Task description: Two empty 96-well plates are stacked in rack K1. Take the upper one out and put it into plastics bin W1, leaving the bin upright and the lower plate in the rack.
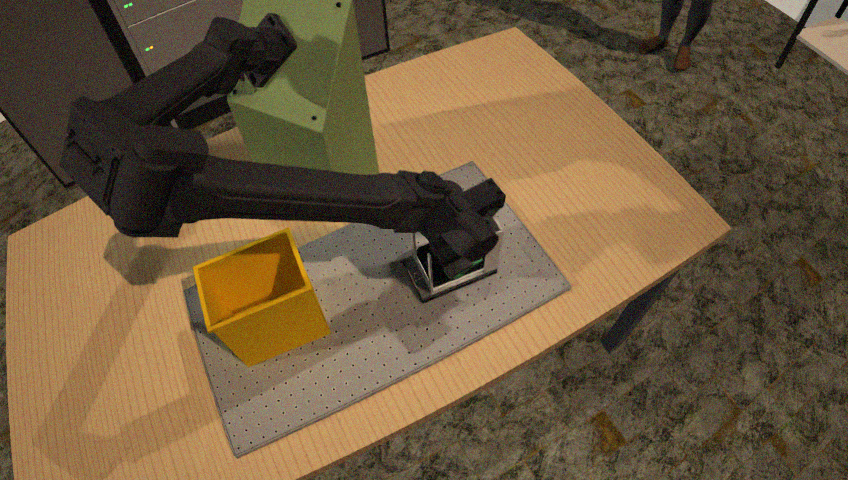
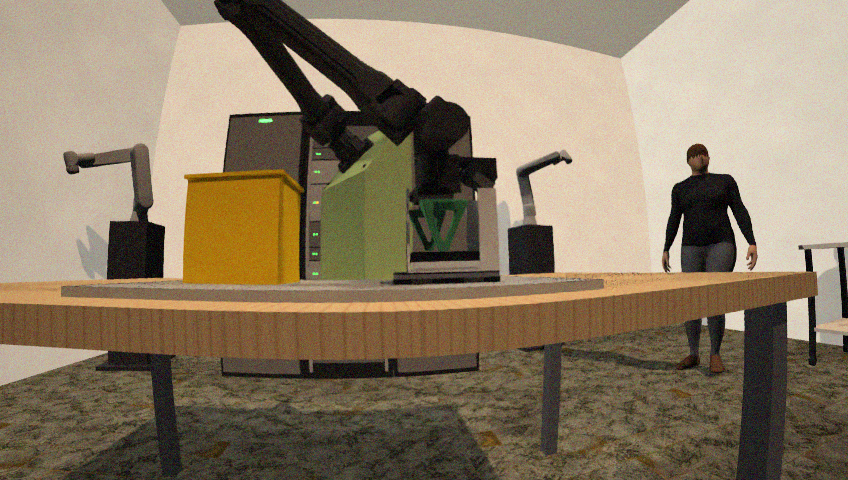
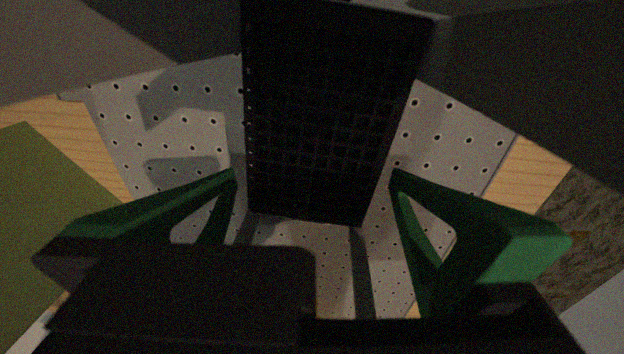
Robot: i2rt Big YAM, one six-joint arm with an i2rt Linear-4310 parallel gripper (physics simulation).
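Pixels of known places: gripper, fingertip midpoint: (image 1: 444,257) (image 2: 436,251) (image 3: 312,177); arm's base, link origin: (image 1: 267,50) (image 2: 356,156).
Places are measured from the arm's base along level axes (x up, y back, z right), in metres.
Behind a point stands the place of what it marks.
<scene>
Rack K1 (image 1: 458,283) {x -0.325, y -0.450, z -0.074 m} (image 2: 487,231) {x -0.268, y -0.468, z -0.138 m}, a pale open frame on a dark base, stands at the right part of the perforated board. A black 96-well plate (image 1: 439,268) {x -0.297, y -0.415, z -0.058 m} (image 2: 444,256) {x -0.304, y -0.445, z -0.076 m} (image 3: 315,115) {x -0.308, y -0.409, z -0.112 m} lies in it, its wells facing up. The two stacked plates cannot be told apart; the lower one is hidden. My gripper (image 1: 467,267) (image 2: 436,248) {x -0.294, y -0.404, z -0.079 m} (image 3: 312,177) {x -0.294, y -0.404, z -0.079 m} is open and empty. Its green fingers point down into the rack, with their tips apart near one end of the plate and around plate-top height. Plastics bin W1 (image 1: 285,327) {x -0.256, y -0.358, z 0.233 m} (image 2: 238,228) {x -0.256, y -0.357, z 0.235 m}, yellow and open-topped, stands upright left of the rack.
The perforated grey board (image 1: 357,350) {x -0.344, y -0.432, z 0.149 m} (image 2: 333,290) {x -0.344, y -0.528, z 0.089 m} lies on the wooden table (image 1: 624,196) {x -0.357, y -0.516, z -0.523 m} (image 2: 357,327) {x -0.370, y -0.611, z 0.074 m}. A green pedestal (image 1: 351,118) {x -0.129, y -0.138, z -0.076 m} (image 2: 365,220) {x -0.211, y -0.169, z -0.002 m} stands behind it. Rack walls rise close beside my fingers. A person (image 2: 708,208) stands beyond the table.
</scene>
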